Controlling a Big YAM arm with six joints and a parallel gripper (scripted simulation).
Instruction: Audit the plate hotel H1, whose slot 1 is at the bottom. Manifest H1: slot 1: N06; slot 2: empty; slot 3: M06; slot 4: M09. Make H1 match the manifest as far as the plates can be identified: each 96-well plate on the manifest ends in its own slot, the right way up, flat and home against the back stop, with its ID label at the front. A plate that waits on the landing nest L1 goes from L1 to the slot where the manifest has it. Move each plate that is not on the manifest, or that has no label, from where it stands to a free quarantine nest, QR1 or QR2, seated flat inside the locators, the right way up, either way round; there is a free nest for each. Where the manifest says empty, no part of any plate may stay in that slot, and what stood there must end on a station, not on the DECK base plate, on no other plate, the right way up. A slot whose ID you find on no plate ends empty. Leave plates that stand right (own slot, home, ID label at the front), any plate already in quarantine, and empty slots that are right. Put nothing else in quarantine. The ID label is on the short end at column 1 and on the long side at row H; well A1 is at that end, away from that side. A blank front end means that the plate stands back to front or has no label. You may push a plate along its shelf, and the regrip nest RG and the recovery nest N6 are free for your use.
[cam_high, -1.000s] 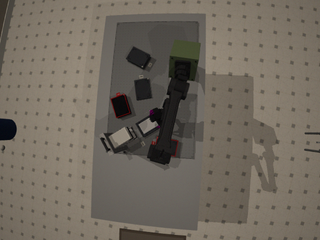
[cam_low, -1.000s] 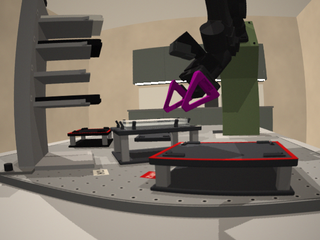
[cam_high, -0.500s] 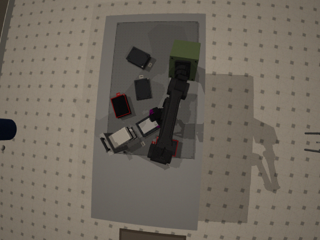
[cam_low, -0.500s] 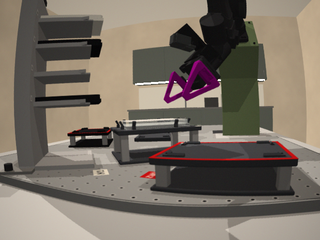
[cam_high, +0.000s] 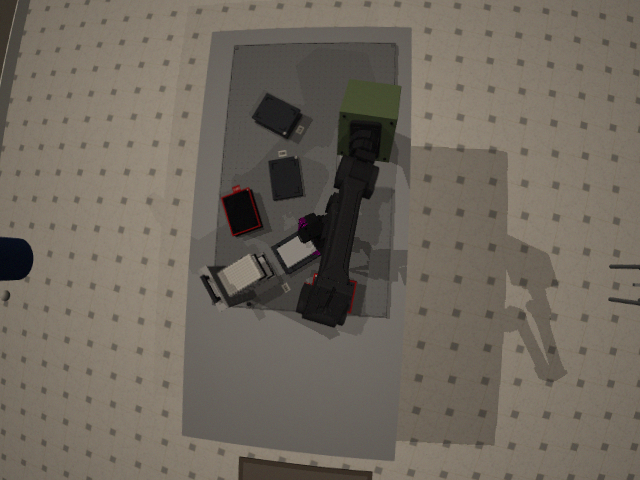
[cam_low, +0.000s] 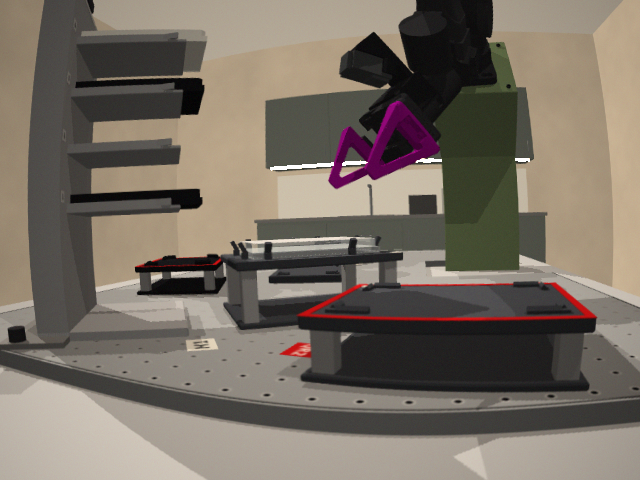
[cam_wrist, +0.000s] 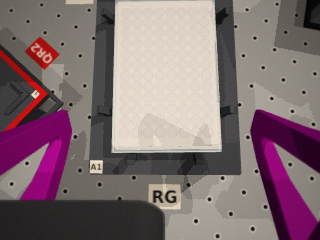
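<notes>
Right now my hand is 5 cm short of the clear 96-well plate, 3 cm to the right of it and 7 cm above it. From my hand the other things lie so: regrip nest RG 5 cm ahead, 3 cm to the left, 9 cm below; then QR2 tag 17 cm to the left, 14 cm below; then A1 mark 5 cm behind, 3 cm to the left, 8 cm below.
</notes>
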